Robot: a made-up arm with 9 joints. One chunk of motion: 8 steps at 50 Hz.
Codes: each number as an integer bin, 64 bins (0 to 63) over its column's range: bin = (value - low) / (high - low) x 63, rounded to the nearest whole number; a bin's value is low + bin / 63 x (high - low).
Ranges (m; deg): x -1.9..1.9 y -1.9..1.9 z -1.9..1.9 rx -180..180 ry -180..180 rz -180..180
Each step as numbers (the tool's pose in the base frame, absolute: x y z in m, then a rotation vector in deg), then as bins.
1 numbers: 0.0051 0.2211 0.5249 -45.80 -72.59 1.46
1 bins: 32 35 40 23 19 32
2 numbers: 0.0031 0.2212 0.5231 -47.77 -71.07 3.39
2 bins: 32 35 40 23 19 32
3 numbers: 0.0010 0.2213 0.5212 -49.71 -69.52 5.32
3 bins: 32 35 40 23 19 32
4 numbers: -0.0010 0.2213 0.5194 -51.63 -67.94 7.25
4 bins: 31 35 40 22 20 33
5 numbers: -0.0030 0.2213 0.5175 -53.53 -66.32 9.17
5 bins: 31 35 40 22 20 33
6 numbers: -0.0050 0.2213 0.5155 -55.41 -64.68 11.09
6 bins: 31 35 40 22 20 33
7 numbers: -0.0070 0.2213 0.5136 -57.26 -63.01 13.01
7 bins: 31 35 40 21 20 34
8 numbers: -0.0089 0.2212 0.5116 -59.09 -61.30 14.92
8 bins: 31 35 40 21 21 34
